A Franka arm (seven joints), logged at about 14 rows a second.
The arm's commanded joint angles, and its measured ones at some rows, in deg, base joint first. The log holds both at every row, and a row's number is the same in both.
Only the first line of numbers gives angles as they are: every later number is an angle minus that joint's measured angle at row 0.
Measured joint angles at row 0: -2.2 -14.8 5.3 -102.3 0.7 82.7 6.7
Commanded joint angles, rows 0 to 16: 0.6 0.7 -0.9 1.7 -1.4 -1.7 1.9; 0.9 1.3 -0.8 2.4 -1.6 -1.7 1.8; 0.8 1.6 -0.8 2.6 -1.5 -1.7 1.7; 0.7 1.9 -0.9 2.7 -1.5 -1.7 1.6; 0.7 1.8 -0.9 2.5 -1.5 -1.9 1.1; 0.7 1.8 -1.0 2.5 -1.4 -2.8 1.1; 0.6 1.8 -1.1 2.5 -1.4 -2.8 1.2; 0.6 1.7 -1.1 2.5 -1.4 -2.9 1.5; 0.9 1.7 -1.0 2.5 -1.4 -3.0 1.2; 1.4 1.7 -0.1 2.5 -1.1 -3.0 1.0; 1.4 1.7 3.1 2.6 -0.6 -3.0 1.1; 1.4 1.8 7.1 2.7 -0.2 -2.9 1.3; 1.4 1.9 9.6 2.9 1.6 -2.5 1.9; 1.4 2.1 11.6 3.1 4.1 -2.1 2.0; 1.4 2.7 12.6 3.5 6.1 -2.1 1.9; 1.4 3.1 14.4 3.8 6.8 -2.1 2.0; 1.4 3.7 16.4 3.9 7.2 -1.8 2.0
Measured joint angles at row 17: 1.7 1.4 14.5 1.5 5.5 -1.1 1.5
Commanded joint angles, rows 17 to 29: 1.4 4.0 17.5 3.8 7.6 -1.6 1.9; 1.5 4.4 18.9 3.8 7.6 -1.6 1.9; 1.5 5.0 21.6 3.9 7.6 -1.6 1.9; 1.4 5.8 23.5 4.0 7.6 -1.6 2.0; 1.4 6.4 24.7 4.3 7.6 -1.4 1.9; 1.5 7.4 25.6 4.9 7.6 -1.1 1.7; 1.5 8.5 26.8 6.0 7.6 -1.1 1.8; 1.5 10.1 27.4 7.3 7.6 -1.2 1.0; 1.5 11.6 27.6 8.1 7.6 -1.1 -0.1; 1.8 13.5 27.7 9.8 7.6 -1.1 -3.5; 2.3 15.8 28.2 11.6 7.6 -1.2 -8.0; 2.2 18.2 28.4 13.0 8.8 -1.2 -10.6; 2.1 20.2 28.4 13.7 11.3 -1.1 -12.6
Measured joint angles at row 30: 1.7 13.3 28.0 8.4 8.4 -0.3 -7.9
